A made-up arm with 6 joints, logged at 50 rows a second.
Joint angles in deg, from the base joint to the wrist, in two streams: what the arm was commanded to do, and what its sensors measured. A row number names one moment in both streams.
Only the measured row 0 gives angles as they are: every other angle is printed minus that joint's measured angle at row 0.
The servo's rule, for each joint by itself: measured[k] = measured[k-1] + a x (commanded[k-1-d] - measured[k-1]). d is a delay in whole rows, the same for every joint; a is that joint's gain. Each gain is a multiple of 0.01, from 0.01 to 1. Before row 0 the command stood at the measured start. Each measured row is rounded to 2 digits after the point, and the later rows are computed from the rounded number. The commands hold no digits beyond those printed.
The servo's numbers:
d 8
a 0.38 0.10 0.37 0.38 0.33 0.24
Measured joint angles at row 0:
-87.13, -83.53, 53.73, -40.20, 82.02, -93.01
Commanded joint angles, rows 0 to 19:
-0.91, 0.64, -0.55, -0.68, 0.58, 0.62
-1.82, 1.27, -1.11, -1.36, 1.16, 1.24
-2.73, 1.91, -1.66, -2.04, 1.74, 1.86
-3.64, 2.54, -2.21, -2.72, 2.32, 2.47
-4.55, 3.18, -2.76, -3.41, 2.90, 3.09
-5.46, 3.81, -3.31, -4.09, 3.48, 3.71
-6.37, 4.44, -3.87, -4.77, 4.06, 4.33
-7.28, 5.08, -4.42, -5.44, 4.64, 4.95
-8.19, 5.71, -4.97, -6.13, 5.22, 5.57
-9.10, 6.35, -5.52, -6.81, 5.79, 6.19
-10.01, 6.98, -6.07, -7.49, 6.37, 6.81
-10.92, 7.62, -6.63, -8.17, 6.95, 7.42
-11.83, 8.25, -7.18, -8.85, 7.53, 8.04
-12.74, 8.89, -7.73, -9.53, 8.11, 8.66
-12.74, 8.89, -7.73, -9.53, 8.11, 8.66
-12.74, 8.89, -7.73, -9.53, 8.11, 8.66
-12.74, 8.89, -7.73, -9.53, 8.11, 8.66
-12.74, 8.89, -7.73, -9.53, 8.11, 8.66
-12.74, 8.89, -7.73, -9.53, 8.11, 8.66
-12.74, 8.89, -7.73, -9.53, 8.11, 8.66
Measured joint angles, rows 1 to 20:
0.00, 0.00, 0.00, 0.00, 0.00, 0.00
0.00, 0.00, 0.00, 0.00, 0.00, 0.00
0.00, 0.00, 0.00, 0.00, 0.00, 0.00
0.00, 0.00, 0.00, 0.00, 0.00, 0.00
0.00, 0.00, 0.00, 0.00, 0.00, 0.00
0.00, 0.00, 0.00, 0.00, 0.00, 0.00
0.00, 0.00, 0.00, 0.00, 0.00, 0.00
0.00, 0.00, 0.00, 0.00, 0.00, 0.00
-0.35, 0.06, -0.20, -0.26, 0.19, 0.15
-0.91, 0.18, -0.54, -0.68, 0.51, 0.41
-1.60, 0.35, -0.95, -1.20, 0.92, 0.76
-2.38, 0.57, -1.42, -1.78, 1.38, 1.17
-3.20, 0.83, -1.92, -2.40, 1.88, 1.63
-4.06, 1.13, -2.43, -3.04, 2.41, 2.13
-4.94, 1.46, -2.96, -3.70, 2.95, 2.66
-5.83, 1.82, -3.50, -4.36, 3.51, 3.21
-6.73, 2.21, -4.04, -5.03, 4.07, 3.78
-7.63, 2.62, -4.59, -5.71, 4.64, 4.36
-8.53, 3.06, -5.14, -6.39, 5.21, 4.95
-9.44, 3.52, -5.69, -7.07, 5.78, 5.54

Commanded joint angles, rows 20 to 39:
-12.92, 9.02, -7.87, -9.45, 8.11, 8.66
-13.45, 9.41, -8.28, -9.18, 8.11, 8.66
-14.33, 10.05, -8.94, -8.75, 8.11, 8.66
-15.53, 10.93, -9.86, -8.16, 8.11, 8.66
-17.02, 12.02, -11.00, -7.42, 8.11, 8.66
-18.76, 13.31, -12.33, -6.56, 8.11, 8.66
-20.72, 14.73, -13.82, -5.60, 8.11, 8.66
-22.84, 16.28, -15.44, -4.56, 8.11, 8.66
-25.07, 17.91, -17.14, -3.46, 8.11, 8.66
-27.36, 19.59, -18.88, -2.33, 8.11, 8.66
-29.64, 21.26, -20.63, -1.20, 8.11, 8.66
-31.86, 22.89, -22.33, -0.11, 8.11, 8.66
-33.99, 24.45, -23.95, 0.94, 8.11, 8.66
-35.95, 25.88, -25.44, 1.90, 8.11, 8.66
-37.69, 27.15, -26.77, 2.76, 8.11, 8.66
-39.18, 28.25, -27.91, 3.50, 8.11, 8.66
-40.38, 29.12, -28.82, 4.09, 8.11, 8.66
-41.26, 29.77, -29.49, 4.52, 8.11, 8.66
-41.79, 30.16, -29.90, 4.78, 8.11, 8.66
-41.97, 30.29, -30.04, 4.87, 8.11, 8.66
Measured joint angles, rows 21 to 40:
-10.35, 3.99, -6.24, -7.75, 6.36, 6.14
-11.26, 4.48, -6.79, -8.43, 6.94, 6.74
-11.82, 4.92, -7.14, -8.85, 7.33, 7.20
-12.17, 5.32, -7.36, -9.11, 7.59, 7.55
-12.39, 5.68, -7.50, -9.27, 7.76, 7.82
-12.52, 6.00, -7.59, -9.37, 7.88, 8.02
-12.60, 6.29, -7.64, -9.43, 7.96, 8.17
-12.65, 6.55, -7.67, -9.47, 8.01, 8.29
-12.75, 6.80, -7.74, -9.46, 8.04, 8.38
-13.02, 7.06, -7.94, -9.35, 8.06, 8.45
-13.52, 7.36, -8.31, -9.12, 8.08, 8.50
-14.28, 7.72, -8.88, -8.76, 8.09, 8.54
-15.32, 8.15, -9.66, -8.25, 8.10, 8.57
-16.63, 8.67, -10.65, -7.61, 8.10, 8.59
-18.18, 9.28, -11.82, -6.85, 8.10, 8.61
-19.95, 9.98, -13.16, -5.98, 8.10, 8.62
-21.90, 10.77, -14.63, -5.02, 8.10, 8.63
-23.97, 11.65, -16.20, -4.00, 8.10, 8.64
-26.12, 12.61, -17.84, -2.94, 8.10, 8.64
-28.30, 13.64, -19.50, -1.86, 8.10, 8.64

